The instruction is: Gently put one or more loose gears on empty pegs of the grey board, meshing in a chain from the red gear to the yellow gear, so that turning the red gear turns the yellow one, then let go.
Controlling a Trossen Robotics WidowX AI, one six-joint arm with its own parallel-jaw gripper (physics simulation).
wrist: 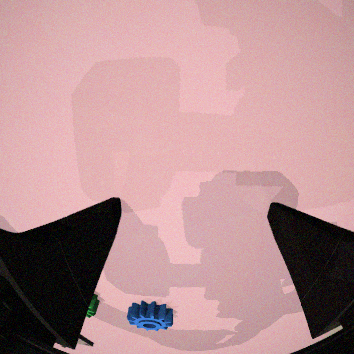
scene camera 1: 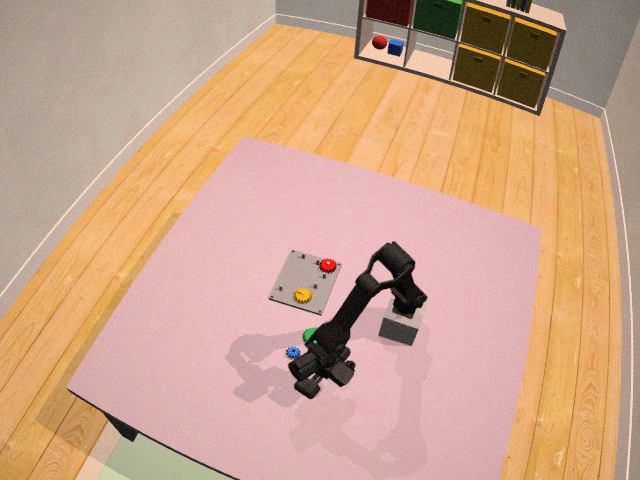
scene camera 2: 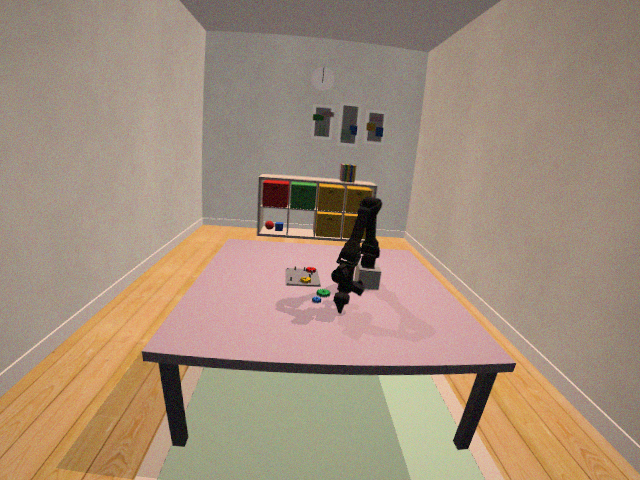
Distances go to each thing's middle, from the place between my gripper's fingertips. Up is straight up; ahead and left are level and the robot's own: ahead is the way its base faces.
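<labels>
My hand's 10 mm below the blue gear [wrist: 150, 315], 110 mm short of it and 50 mm to the left of it. There's a grey board [scene camera 1: 297, 273] too, and that's 180 mm ahead of my hand and 310 mm to the right of it.
</labels>
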